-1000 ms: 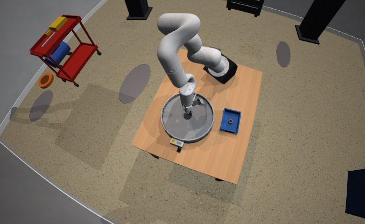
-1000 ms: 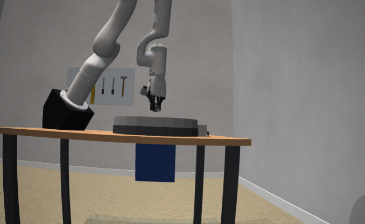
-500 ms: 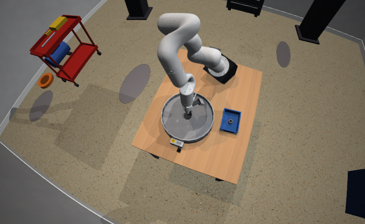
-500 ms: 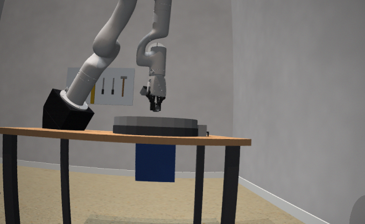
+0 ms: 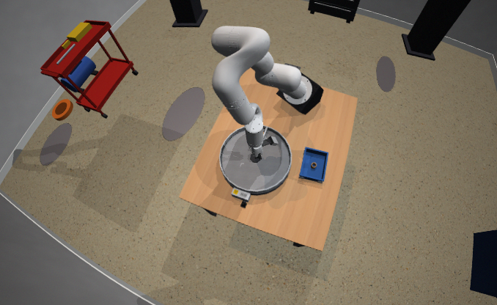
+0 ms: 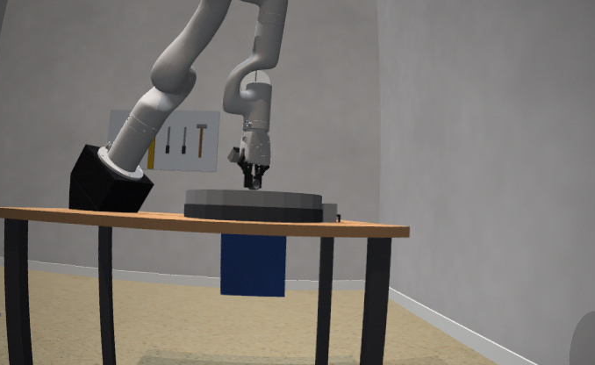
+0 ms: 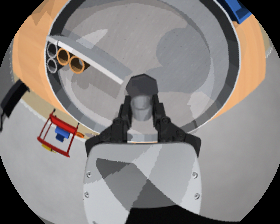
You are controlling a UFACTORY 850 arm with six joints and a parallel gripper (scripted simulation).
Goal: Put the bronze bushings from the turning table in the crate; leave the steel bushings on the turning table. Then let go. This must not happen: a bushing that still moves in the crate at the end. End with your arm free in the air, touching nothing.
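Right now my hand is 70 mm above the grey turning table. Also, from my hand: blue crate: 350 mm to the left, 100 mm below, 20 mm behind.
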